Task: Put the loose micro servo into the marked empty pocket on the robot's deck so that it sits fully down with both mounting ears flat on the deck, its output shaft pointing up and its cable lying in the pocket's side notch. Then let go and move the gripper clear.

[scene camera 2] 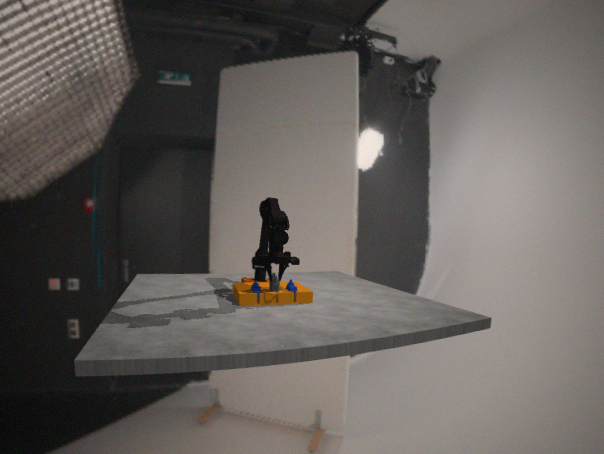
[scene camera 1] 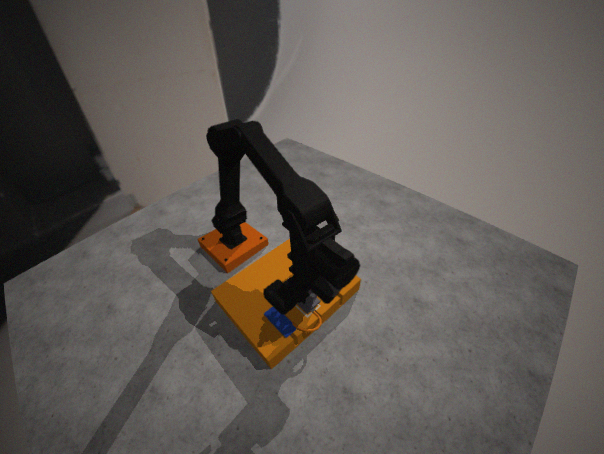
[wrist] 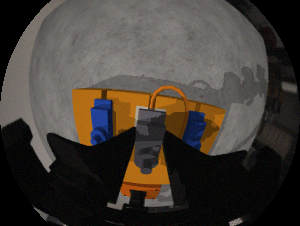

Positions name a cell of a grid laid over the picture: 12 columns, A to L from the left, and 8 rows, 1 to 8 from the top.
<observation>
I see my gripper (scene camera 1: G6), a grey micro servo (wrist: G5) and an orange deck (scene camera 1: E6).
My gripper is seen too in scene camera 2 (scene camera 2: F5) and in the wrist view (wrist: F5). The orange deck is seen too in the wrist view (wrist: G7).
</observation>
